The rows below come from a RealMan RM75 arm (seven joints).
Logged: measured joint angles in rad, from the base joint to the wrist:
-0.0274 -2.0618 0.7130 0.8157 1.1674 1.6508 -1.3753
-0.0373 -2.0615 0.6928 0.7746 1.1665 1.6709 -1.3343
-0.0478 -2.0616 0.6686 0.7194 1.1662 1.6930 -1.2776
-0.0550 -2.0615 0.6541 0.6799 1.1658 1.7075 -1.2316
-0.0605 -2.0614 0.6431 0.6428 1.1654 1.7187 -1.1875
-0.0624 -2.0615 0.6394 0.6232 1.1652 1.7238 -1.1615
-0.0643 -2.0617 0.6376 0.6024 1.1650 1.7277 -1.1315
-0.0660 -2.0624 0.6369 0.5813 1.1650 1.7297 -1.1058
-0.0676 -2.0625 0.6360 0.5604 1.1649 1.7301 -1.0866
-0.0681 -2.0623 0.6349 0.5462 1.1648 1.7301 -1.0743
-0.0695 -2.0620 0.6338 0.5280 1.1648 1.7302 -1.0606
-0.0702 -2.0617 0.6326 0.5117 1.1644 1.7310 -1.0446
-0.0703 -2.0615 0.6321 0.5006 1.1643 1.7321 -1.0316
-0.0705 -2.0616 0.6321 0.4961 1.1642 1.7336 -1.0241
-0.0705 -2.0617 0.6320 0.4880 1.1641 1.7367 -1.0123
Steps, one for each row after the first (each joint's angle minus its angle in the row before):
-0.0099 0.0003 -0.0202 -0.0411 -0.0009 0.0201 0.0410
-0.0105 -0.0001 -0.0242 -0.0552 -0.0003 0.0221 0.0567
-0.0072 0.0001 -0.0145 -0.0395 -0.0004 0.0145 0.0460
-0.0055 0.0001 -0.0110 -0.0371 -0.0004 0.0112 0.0441
-0.0019 -0.0001 -0.0037 -0.0196 -0.0002 0.0051 0.0260
-0.0019 -0.0002 -0.0018 -0.0208 -0.0002 0.0039 0.0300
-0.0017 -0.0007 -0.0007 -0.0211 0.0000 0.0020 0.0257
-0.0016 -0.0001 -0.0009 -0.0209 -0.0001 0.0004 0.0192
-0.0005 0.0002 -0.0011 -0.0142 -0.0001 0.0000 0.0123
-0.0014 0.0003 -0.0011 -0.0182 0.0000 0.0001 0.0137
-0.0007 0.0003 -0.0012 -0.0163 -0.0004 0.0008 0.0160
-0.0001 0.0002 -0.0005 -0.0111 -0.0001 0.0011 0.0130
-0.0002 -0.0001 0.0000 -0.0045 -0.0001 0.0015 0.0075
0.0000 -0.0001 -0.0001 -0.0081 -0.0001 0.0031 0.0118

